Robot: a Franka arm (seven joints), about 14 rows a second.
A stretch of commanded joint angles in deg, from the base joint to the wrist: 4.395 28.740 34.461 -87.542 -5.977 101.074 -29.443; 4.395 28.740 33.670 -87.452 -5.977 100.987 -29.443; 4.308 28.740 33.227 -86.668 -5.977 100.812 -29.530; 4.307 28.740 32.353 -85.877 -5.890 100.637 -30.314; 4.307 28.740 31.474 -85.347 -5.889 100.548 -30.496; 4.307 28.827 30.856 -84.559 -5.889 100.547 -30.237; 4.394 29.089 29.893 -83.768 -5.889 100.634 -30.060; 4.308 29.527 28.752 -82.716 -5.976 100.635 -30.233; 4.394 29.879 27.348 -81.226 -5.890 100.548 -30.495; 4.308 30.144 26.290 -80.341 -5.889 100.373 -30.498; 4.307 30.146 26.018 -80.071 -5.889 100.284 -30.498; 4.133 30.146 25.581 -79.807 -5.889 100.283 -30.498
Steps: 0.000 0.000 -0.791 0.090 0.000 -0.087 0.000; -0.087 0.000 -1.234 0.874 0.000 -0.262 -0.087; -0.088 0.000 -2.108 1.665 0.087 -0.437 -0.871; -0.088 0.000 -2.987 2.195 0.088 -0.526 -1.053; -0.088 0.087 -3.605 2.983 0.088 -0.527 -0.794; -0.001 0.349 -4.568 3.774 0.088 -0.440 -0.617; -0.087 0.787 -5.709 4.826 0.001 -0.439 -0.790; -0.001 1.139 -7.113 6.316 0.087 -0.526 -1.052; -0.087 1.404 -8.171 7.201 0.088 -0.701 -1.055; -0.088 1.406 -8.443 7.471 0.088 -0.790 -1.055; -0.262 1.406 -8.880 7.735 0.088 -0.791 -1.055
